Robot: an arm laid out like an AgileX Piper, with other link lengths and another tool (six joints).
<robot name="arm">
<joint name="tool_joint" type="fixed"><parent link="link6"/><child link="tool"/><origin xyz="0.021 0.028 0.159" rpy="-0.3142 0 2.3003"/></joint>
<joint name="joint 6" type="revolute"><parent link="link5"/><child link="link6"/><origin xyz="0 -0.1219 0" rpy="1.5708 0 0"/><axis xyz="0 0 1"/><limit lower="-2.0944" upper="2.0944"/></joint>
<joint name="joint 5" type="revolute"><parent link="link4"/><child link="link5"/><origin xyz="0 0 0" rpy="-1.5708 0 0"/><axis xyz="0 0 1"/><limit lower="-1.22" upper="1.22"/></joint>
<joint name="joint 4" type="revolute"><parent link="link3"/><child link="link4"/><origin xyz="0.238 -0.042 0" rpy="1.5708 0 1.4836"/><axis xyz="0 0 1"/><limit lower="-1.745" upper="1.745"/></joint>
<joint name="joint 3" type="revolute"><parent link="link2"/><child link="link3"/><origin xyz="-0.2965 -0.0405 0" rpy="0 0 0"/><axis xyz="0 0 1"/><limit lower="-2.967" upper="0"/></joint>
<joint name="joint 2" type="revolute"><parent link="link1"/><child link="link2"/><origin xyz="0 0 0" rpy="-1.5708 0 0"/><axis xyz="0 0 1"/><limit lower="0" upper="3.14"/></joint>
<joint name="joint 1" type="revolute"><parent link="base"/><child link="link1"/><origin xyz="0 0 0.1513" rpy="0 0 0"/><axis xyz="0 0 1"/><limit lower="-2.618" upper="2.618"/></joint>
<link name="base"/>
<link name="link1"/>
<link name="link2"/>
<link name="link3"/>
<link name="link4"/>
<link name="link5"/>
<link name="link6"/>
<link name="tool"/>
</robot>
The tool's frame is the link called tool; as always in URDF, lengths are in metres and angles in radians.
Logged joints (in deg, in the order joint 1, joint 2, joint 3, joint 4, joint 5, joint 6), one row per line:
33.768, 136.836, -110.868, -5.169, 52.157, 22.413
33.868, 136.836, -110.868, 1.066, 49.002, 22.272
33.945, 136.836, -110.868, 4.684, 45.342, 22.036
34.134, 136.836, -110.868, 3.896, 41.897, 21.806
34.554, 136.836, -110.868, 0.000, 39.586, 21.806
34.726, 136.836, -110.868, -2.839, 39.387, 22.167
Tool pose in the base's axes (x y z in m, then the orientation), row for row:
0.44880, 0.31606, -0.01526, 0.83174, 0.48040, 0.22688, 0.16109
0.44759, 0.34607, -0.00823, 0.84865, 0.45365, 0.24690, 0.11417
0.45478, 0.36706, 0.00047, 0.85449, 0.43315, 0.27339, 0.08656
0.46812, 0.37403, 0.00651, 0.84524, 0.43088, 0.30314, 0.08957
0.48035, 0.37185, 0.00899, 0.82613, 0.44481, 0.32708, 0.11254
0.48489, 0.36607, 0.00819, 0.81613, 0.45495, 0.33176, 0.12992
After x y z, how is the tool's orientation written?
As a quaternion, x y z w.
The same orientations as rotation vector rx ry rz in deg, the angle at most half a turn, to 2 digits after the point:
136.07, 78.59, 37.12
142.56, 76.21, 41.48
145.87, 73.94, 46.67
144.03, 73.42, 51.66
138.91, 74.79, 55.00
135.87, 75.74, 55.23

